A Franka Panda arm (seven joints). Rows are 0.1 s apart.
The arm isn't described. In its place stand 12 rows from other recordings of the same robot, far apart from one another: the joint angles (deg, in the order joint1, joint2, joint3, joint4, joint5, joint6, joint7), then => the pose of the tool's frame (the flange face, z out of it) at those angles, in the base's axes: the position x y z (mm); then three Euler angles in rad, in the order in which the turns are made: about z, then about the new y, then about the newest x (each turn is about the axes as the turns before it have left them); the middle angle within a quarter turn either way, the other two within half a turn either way.
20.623, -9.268, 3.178, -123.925, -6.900, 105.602, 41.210 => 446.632, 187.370, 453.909, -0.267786, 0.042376, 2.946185
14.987, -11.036, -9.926, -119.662, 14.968, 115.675, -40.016 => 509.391, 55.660, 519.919, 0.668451, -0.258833, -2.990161
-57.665, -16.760, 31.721, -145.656, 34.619, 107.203, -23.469 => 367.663, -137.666, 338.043, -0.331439, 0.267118, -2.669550
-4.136, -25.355, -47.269, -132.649, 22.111, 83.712, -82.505 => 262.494, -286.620, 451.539, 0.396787, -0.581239, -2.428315
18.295, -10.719, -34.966, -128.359, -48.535, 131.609, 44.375 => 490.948, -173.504, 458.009, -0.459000, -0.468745, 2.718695
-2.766, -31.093, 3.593, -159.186, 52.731, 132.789, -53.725 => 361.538, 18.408, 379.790, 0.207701, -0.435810, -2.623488
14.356, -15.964, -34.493, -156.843, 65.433, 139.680, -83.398 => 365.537, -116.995, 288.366, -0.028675, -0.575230, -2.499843
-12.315, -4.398, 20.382, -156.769, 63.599, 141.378, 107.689 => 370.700, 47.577, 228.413, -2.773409, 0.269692, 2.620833
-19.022, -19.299, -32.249, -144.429, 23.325, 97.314, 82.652 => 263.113, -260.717, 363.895, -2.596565, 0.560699, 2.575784
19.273, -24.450, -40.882, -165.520, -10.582, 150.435, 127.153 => 337.268, -97.072, 285.786, -2.405076, 0.196633, 3.119415
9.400, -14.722, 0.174, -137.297, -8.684, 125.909, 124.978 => 456.231, 71.608, 421.007, -1.933209, -0.074895, -3.024672
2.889, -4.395, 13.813, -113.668, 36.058, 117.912, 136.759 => 521.336, 192.416, 520.773, -2.441845, 0.433466, 2.749604
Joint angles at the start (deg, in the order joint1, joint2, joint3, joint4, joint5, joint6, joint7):
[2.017 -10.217 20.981 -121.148 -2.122 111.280 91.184]
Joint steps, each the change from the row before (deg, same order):
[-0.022 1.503 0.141 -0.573 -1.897 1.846 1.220]
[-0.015 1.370 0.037 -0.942 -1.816 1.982 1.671]
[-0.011 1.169 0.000 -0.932 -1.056 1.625 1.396]
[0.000 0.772 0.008 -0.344 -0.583 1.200 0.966]
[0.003 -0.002 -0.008 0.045 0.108 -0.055 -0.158]
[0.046 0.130 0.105 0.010 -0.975 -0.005 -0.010]
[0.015 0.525 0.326 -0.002 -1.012 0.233 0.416]
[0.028 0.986 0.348 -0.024 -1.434 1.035 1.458]
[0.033 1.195 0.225 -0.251 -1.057 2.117 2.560]
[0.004 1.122 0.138 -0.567 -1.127 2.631 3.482]
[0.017 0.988 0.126 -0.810 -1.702 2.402 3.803]
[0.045 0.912 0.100 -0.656 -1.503 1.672 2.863]
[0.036 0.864 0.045 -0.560 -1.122 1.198 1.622]
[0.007 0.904 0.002 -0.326 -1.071 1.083 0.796]
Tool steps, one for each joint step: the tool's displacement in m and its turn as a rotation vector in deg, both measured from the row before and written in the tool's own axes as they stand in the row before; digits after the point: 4 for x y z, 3 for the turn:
[0.0009 -0.0054 0.0143 -0.070 1.209 0.202]
[0.0008 -0.0037 0.0161 -0.144 1.105 0.665]
[-0.0003 -0.0021 0.0149 -0.323 0.462 0.692]
[-0.0005 -0.0024 0.0074 0.183 0.163 0.542]
[0.0000 -0.0001 -0.0003 -0.019 -0.091 -0.097]
[-0.0005 -0.0003 0.0008 -0.002 0.826 -0.633]
[-0.0026 -0.0013 0.0037 -0.111 0.721 -0.480]
[-0.0033 -0.0035 0.0064 0.309 0.819 0.226]
[-0.0037 -0.0046 0.0084 0.923 0.204 1.518]
[-0.0035 -0.0036 0.0097 1.188 0.095 2.436]
[-0.0035 -0.0013 0.0107 0.994 0.531 2.352]
[-0.0034 0.0000 0.0099 0.499 0.474 1.510]
[-0.0028 0.0008 0.0095 0.088 0.295 0.557]
[-0.0022 -0.0001 0.0084 0.140 0.219 -0.146]

